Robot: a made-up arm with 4 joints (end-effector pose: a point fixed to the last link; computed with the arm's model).
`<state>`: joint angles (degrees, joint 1 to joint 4).
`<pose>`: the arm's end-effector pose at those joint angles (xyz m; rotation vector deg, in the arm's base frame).
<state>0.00 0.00 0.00 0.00</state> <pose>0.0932 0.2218 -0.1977 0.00 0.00 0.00</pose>
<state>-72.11 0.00 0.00 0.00</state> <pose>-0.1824 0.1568 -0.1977 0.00 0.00 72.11</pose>
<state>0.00 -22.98 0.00 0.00</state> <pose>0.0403 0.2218 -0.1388 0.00 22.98 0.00</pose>
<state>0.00 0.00 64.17 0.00</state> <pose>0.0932 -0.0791 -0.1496 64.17 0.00 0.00</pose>
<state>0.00 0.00 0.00 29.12</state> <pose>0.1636 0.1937 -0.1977 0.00 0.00 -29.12</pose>
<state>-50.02 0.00 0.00 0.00</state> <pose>-0.1101 0.2139 -0.1977 0.00 0.00 50.02</pose>
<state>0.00 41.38 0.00 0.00</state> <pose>0.2282 0.2218 -0.2362 0.00 -41.38 0.00</pose>
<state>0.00 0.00 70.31 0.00</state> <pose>0.0932 -0.1067 -0.1631 70.31 0.00 0.00</pose>
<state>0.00 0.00 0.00 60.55</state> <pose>0.2138 0.1293 -0.1977 0.00 0.00 -60.55</pose>
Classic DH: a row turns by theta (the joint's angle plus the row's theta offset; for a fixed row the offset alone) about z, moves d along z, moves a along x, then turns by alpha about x. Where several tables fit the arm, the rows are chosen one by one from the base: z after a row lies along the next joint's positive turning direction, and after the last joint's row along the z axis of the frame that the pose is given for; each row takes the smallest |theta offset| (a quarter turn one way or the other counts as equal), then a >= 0, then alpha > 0; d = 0 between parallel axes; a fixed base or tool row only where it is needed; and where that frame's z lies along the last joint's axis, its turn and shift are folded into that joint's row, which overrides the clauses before.
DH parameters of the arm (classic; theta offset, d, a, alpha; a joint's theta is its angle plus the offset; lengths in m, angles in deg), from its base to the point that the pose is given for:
base (fixed): 0 0 0 180
joint 1: 0 0.0382 0.2117 -90
joint 2: -90 -0.033 0.3754 -90
joint 3: 90 -0.1374 0.0393 90
joint 4: 7.21 0 0.1507 180
tool (fixed): -82.79 0.2159 0 0

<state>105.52 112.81 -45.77 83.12</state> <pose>0.0892 -0.4805 0.0719 53.16 104.95 71.43</pose>
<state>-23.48 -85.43 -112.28 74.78</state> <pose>-0.3577 0.0735 -0.0909 -90.51 -28.28 43.68</pose>
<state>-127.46 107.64 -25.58 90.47</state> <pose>-0.3500 0.2208 0.0304 104.41 17.54 1.75</pose>
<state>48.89 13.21 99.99 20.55</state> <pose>-0.0252 -0.2898 -0.2899 96.58 -34.62 -39.09</pose>
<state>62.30 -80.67 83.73 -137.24</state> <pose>-0.2747 0.1189 0.1449 49.36 -74.04 0.32</pose>
